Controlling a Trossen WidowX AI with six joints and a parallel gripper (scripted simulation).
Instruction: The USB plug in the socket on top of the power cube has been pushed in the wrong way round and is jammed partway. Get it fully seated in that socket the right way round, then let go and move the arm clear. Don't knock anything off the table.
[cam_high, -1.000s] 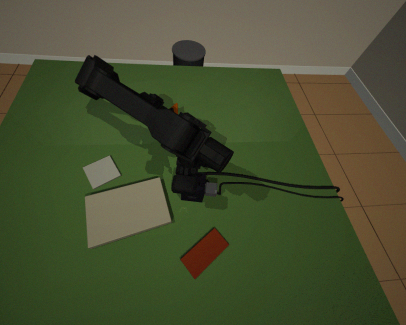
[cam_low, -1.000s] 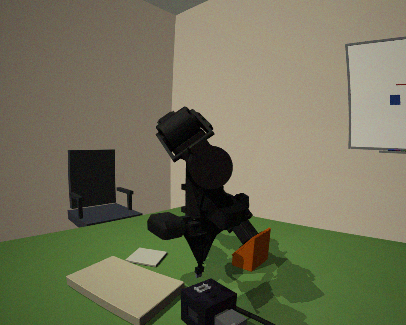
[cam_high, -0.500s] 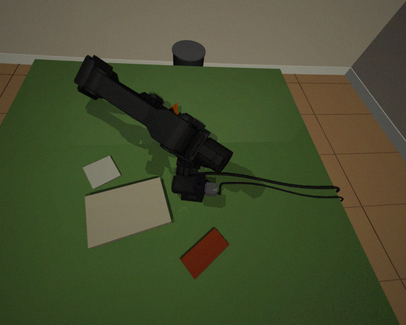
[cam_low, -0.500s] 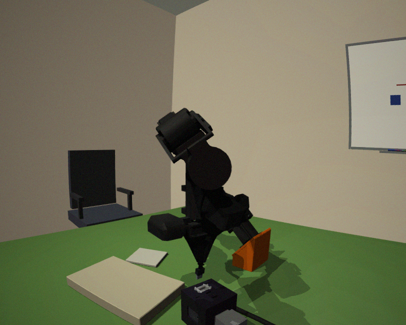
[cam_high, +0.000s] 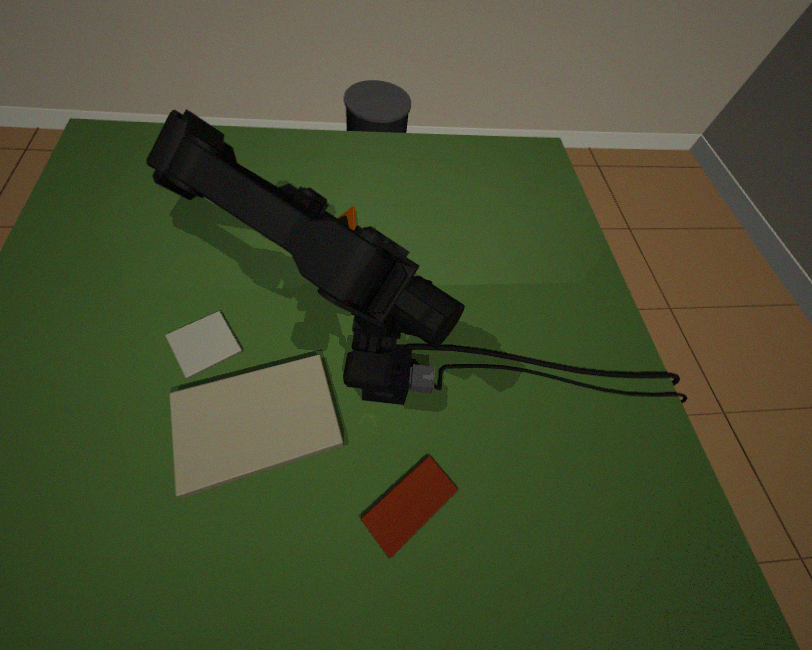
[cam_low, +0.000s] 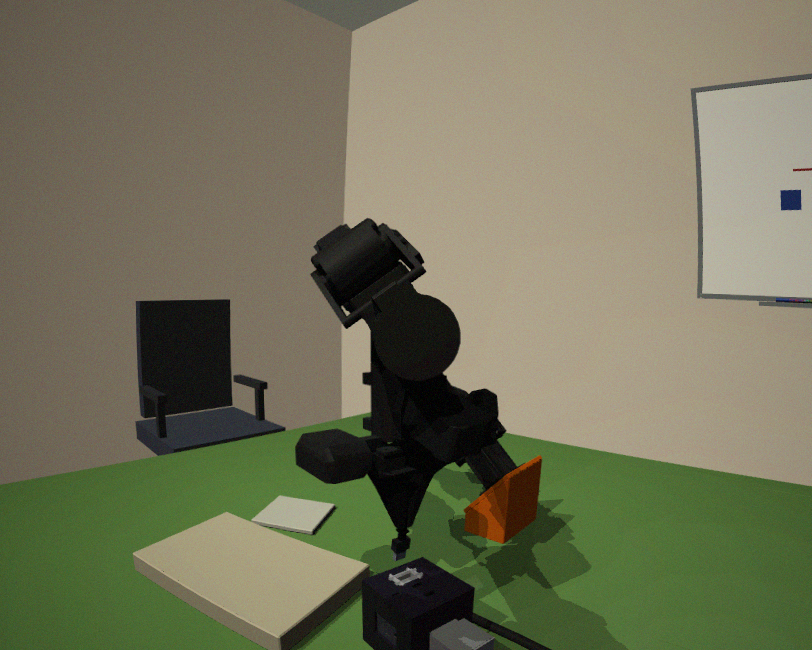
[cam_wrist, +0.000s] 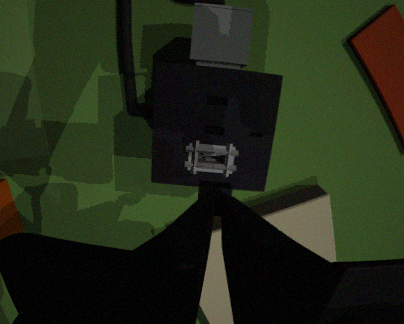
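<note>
The USB socket is 60 mm below my gripper tip. Also, from my gripper tip: red card (210 mm ahead, 130 mm below, 20 mm to the left); then beige slab (200 mm to the right, 120 mm below, 40 mm ahead); then USB plug (20 mm below).
</note>
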